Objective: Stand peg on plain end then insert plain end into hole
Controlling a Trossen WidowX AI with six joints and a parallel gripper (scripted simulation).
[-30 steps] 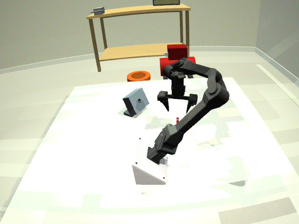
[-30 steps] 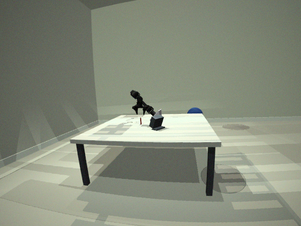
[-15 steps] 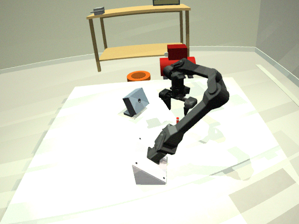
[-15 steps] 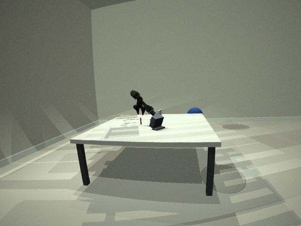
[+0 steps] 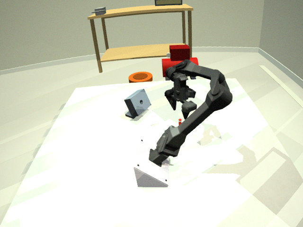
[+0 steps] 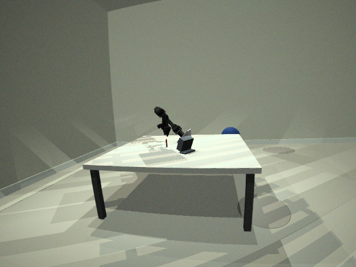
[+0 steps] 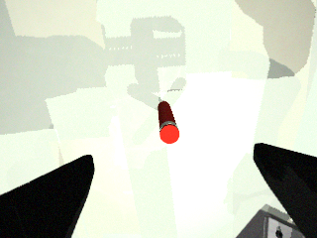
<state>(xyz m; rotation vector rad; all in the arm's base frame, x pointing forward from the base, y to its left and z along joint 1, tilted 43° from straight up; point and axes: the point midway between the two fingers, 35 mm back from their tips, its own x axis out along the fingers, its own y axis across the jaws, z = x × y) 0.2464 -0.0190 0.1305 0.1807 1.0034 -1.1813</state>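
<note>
Now: the red peg 50 mm below my gripper tip. Round my gripper tip: sloped grey panel 240 mm to the left, 180 mm ahead, 40 mm below.
</note>
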